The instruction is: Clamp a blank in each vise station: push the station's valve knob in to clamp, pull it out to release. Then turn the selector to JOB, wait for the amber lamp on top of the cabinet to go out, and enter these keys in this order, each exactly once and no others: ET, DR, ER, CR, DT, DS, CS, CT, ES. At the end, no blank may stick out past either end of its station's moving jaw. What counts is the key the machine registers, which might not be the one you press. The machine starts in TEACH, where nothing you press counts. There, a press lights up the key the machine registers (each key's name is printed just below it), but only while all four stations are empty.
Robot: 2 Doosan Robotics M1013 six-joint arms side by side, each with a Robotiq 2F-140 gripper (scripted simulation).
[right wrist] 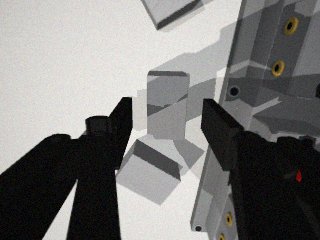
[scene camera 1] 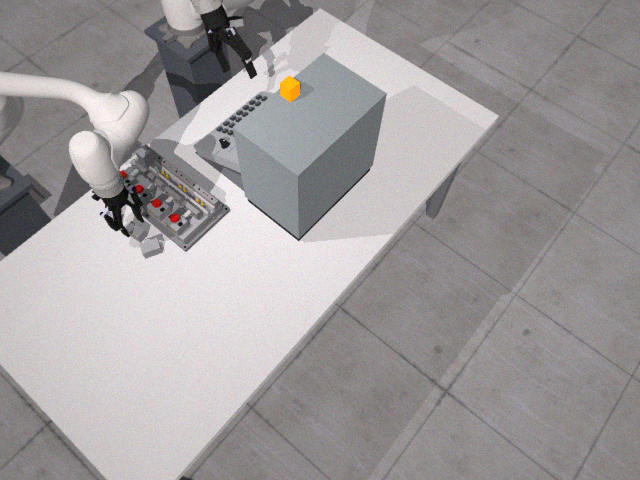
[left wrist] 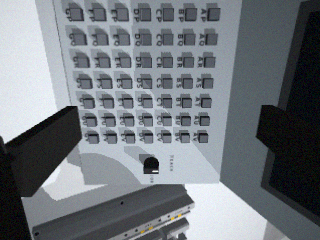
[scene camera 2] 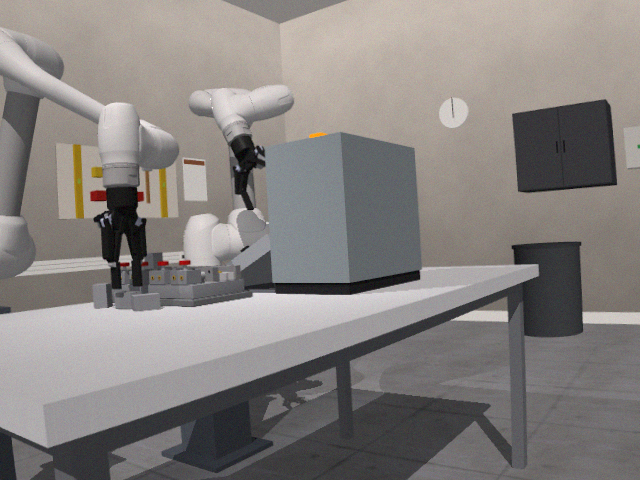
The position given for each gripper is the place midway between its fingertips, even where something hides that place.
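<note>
Left gripper (scene camera 1: 240, 73), (left wrist: 169, 122), (scene camera 2: 265, 198). Right gripper (scene camera 2: 127, 287), (right wrist: 167, 113), (scene camera 1: 133, 227). Grey blank (right wrist: 145, 171). Another grey blank (right wrist: 167, 91). Grey cabinet (left wrist: 269, 68). Key panel (scene camera 1: 225, 161), (left wrist: 179, 163).
</note>
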